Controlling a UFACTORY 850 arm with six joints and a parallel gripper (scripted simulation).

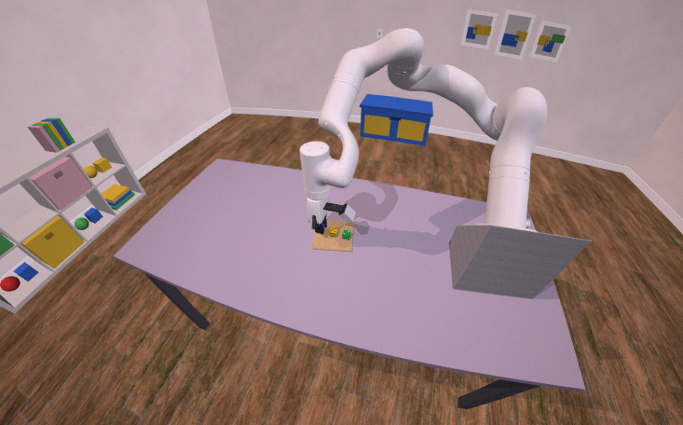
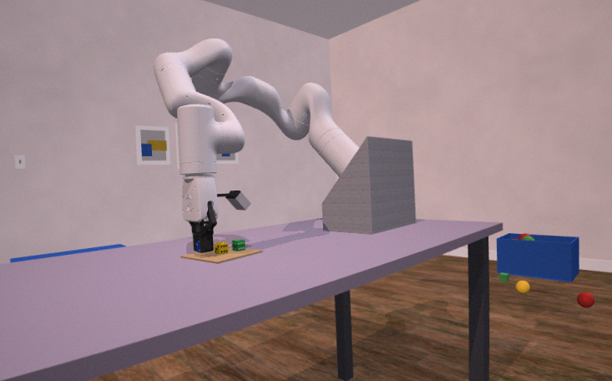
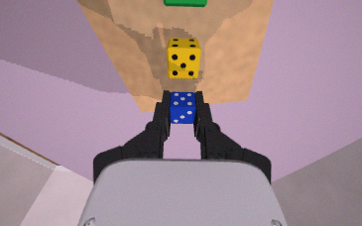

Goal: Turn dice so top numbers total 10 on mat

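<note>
My hand is 5 cm past the yellow die and 2 cm above it. Also, from my hand: blue die (1 cm below); tan mat (5 cm behind, 4 cm below); green die (10 cm behind, 2 cm below).
</note>
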